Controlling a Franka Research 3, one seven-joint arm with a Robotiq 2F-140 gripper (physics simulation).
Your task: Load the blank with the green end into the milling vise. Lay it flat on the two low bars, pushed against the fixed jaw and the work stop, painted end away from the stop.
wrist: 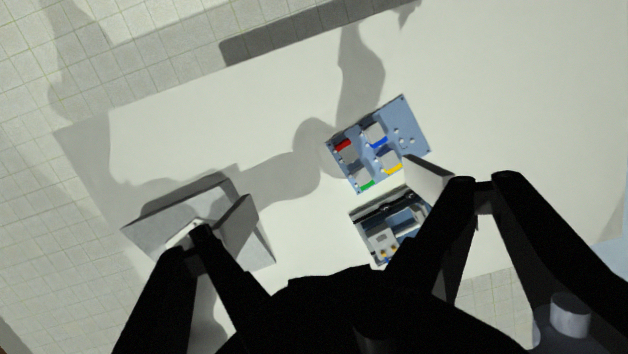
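Note:
The blank with the green end [360,177] lies on the blue board [416,131], at the corner near the vise, its green end facing the vise side. The milling vise [382,237] stands below the board in the wrist view; the right finger hides part of it, and its low bars and work stop cannot be told apart clearly. My gripper [326,189] is open and empty, high above the table. The blank and the vise appear between the fingers, nearer the right one.
Blanks with a red end [349,155], a blue end [374,133] and a yellow end [390,160] share the board, beside small white pegs. A grey base plate [172,210] lies behind the left finger. The white table [500,75] ends at the tiled floor.

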